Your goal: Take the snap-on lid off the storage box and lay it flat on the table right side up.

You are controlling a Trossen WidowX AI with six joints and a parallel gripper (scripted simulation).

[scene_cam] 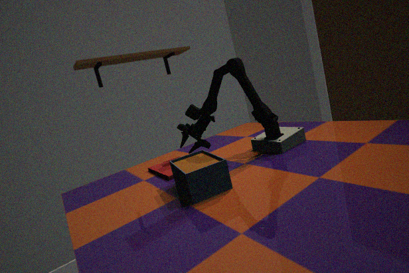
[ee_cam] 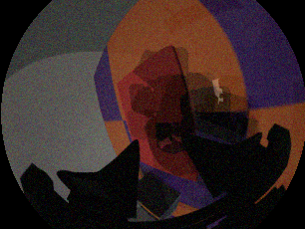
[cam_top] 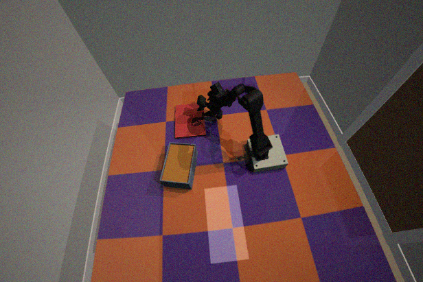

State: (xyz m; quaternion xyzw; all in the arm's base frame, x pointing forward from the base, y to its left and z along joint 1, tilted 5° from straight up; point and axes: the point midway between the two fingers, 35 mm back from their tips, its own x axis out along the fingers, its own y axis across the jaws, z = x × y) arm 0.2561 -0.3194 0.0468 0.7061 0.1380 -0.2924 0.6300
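Right now my gripper tip is 7 cm short of the red lid and 5 cm above it. From my gripper tip the other things lie so: storage box 14 cm ahead, 32 cm to the left, 1 cm below.
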